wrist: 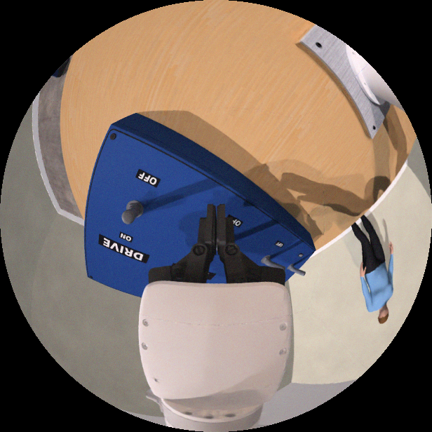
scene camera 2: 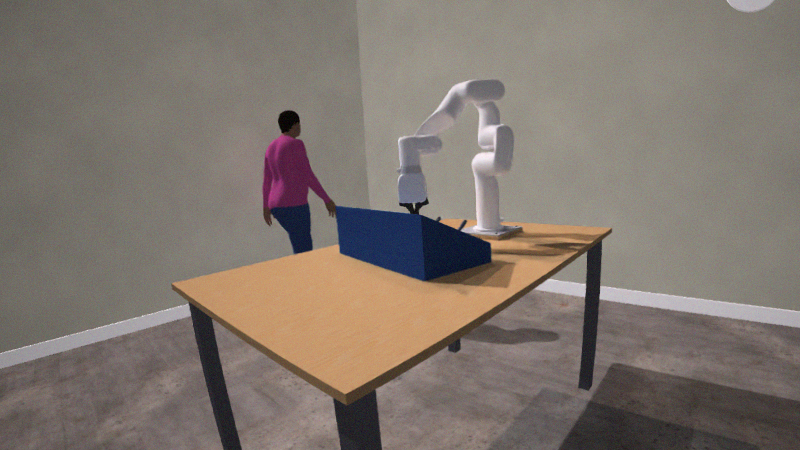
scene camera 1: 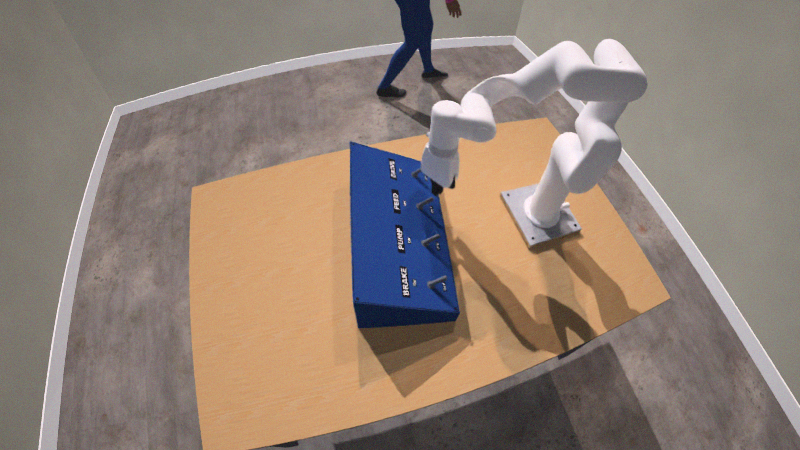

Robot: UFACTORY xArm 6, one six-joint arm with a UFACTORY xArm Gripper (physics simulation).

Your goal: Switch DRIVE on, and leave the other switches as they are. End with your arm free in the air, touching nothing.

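Seen in the pictures: gripper, between the fingertips: (scene camera 1: 436,192); arm's base, origin of its link: (scene camera 2: 488,229) (scene camera 1: 541,211).
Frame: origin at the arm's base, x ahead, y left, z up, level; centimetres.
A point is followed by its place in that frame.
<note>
The blue switch panel (scene camera 1: 380,223) @[x 52.8, y 0.9, z 12.1 cm] (scene camera 2: 380,240) @[x 60.5, y 1.7, z 6.4 cm] (wrist: 170,150) carries a row of grey levers. The DRIVE lever (scene camera 1: 416,174) @[x 38.0, y -16.8, z 8.2 cm] (wrist: 132,212) leans toward OFF in scene camera 1, its tip partly covered by my gripper. The FEED lever (scene camera 1: 425,203) @[x 39.0, y -4.8, z 9.1 cm], PUMP lever (scene camera 1: 430,241) @[x 41.1, y 7.0, z 8.7 cm] (wrist: 270,261) and BRAKE lever (scene camera 1: 437,281) @[x 43.0, y 18.5, z 9.2 cm] (wrist: 296,270) also lean toward OFF. My gripper (scene camera 1: 436,191) @[x 34.1, y -9.0, z 7.6 cm] (scene camera 2: 413,211) @[x 34.1, y -9.0, z 7.6 cm] (wrist: 216,213) is shut and empty. Its tips are low over the panel between DRIVE and FEED, beside the DRIVE lever with a visible gap in the wrist view. The fingers hide the FEED lever there.
The panel stands on a wooden table (scene camera 1: 268,279) @[x 85.9, y 2.7, z -2.1 cm] (scene camera 2: 313,313) @[x 94.9, y 17.9, z -2.1 cm] (wrist: 200,60). The arm's metal base plate (scene camera 1: 517,204) @[x 7.0, y -4.6, z 0.0 cm] (wrist: 330,65) is beyond the panel's low edge. A person in a pink top (scene camera 2: 288,167) stands behind the table; a person in blue (wrist: 378,280) shows in the wrist view.
</note>
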